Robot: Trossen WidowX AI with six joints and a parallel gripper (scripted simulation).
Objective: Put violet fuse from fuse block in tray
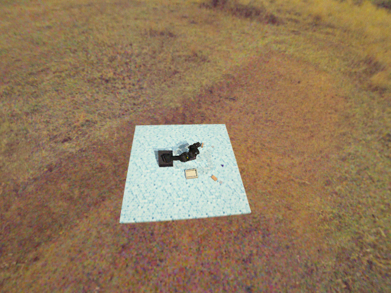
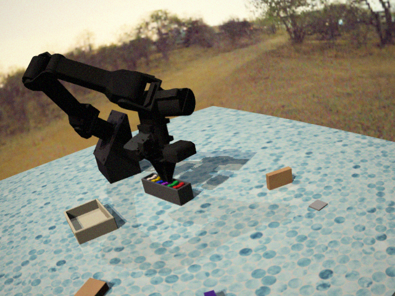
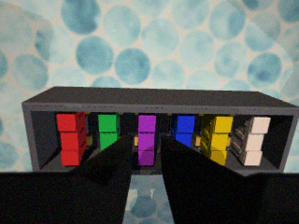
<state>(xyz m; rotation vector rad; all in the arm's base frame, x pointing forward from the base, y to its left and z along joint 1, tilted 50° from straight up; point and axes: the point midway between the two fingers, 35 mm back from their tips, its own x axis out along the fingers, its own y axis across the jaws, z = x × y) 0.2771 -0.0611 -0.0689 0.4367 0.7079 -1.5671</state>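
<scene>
The blue fuse lies 2 cm below my gripper tip and 2 cm behind it. Round my gripper tip: violet fuse 2 cm below; yellow fuse 4 cm behind, 2 cm below, 1 cm to the right; green fuse 2 cm below, 2 cm ahead.
</scene>
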